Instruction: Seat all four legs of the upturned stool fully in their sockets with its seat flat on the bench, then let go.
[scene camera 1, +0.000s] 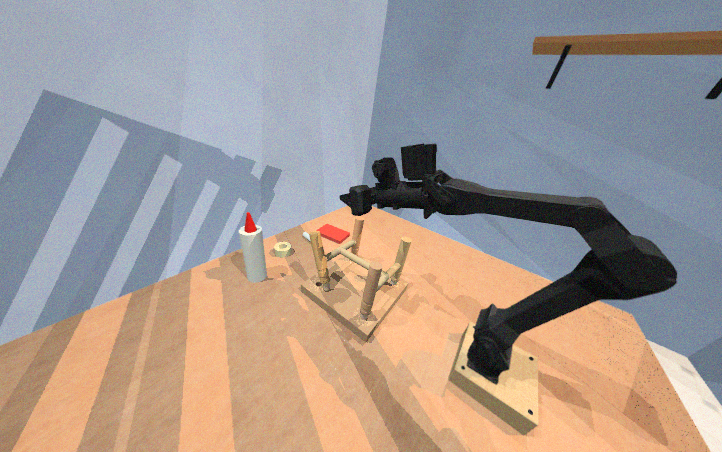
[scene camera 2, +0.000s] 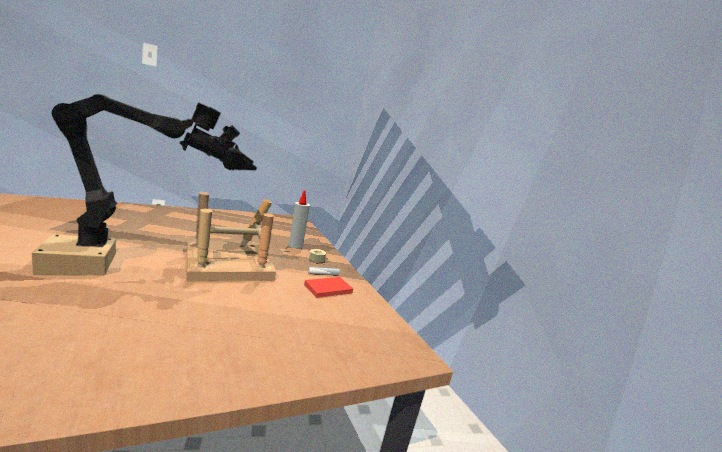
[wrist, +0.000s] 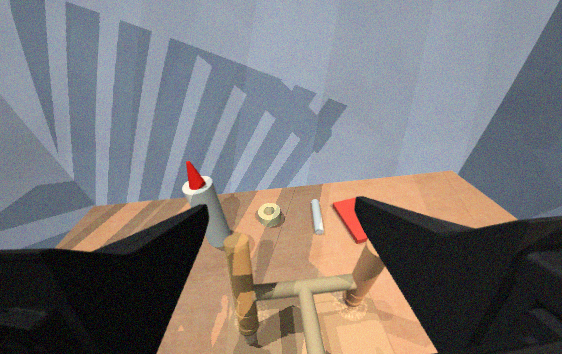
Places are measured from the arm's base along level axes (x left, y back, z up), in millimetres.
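Where they show: gripper, fingertip midpoint: (scene camera 2: 254, 165) (wrist: 282, 207); arm's base, origin of the base link: (scene camera 1: 483, 363) (scene camera 2: 91, 242).
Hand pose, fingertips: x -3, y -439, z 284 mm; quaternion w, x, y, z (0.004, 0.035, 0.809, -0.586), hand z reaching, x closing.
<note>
Each offset is from my fingertips to the top centre of the thing. "pt": to the spot under its first point. Level surfaces: height alone.
The upturned stool's square seat (scene camera 1: 366, 334) (scene camera 2: 231, 276) (wrist: 361, 337) lies on the bench {dz -338 mm} (scene camera 1: 255, 373) (scene camera 2: 213, 341). One leg {dy -39, dx +63, dz -123 mm} (scene camera 1: 319, 255) (scene camera 2: 261, 213) (wrist: 240, 270) leans; its narrow lower end shows, with a dark hole {pt dy -45, dx +58, dz -319 mm} (scene camera 1: 319, 284) beside it. Three legs stand near upright: the front one (scene camera 1: 371, 287), the right one {pt dy +152, dx -101, dz -189 mm} (scene camera 1: 402, 258) (scene camera 2: 204, 237) and the back one {pt dy -24, dx -107, dz -185 mm} (scene camera 1: 358, 234) (scene camera 2: 266, 239) (wrist: 367, 270). How deep they sit is unclear. Stretchers {pt dy +31, dx -19, dz -211 mm} (scene camera 1: 355, 258) (scene camera 2: 234, 230) (wrist: 310, 315) run between legs. My gripper (scene camera 1: 343, 198) (scene camera 2: 254, 167) (wrist: 282, 207) is open and empty, above the stool.
A grey tube with a red nozzle {dy -237, dx +157, dz -98 mm} (scene camera 1: 253, 255) (scene camera 2: 299, 226) (wrist: 215, 220) stands beyond the leaning leg. A tape ring {dy -283, dx +18, dz -307 mm} (scene camera 1: 282, 253) (scene camera 2: 317, 259) (wrist: 270, 221), a pale rod {dy -260, dx -114, dz -316 mm} (scene camera 2: 323, 271) (wrist: 317, 217) and a red block {dy -235, dx -226, dz -322 mm} (scene camera 1: 333, 232) (scene camera 2: 328, 286) (wrist: 351, 220) lie near the bench edge.
</note>
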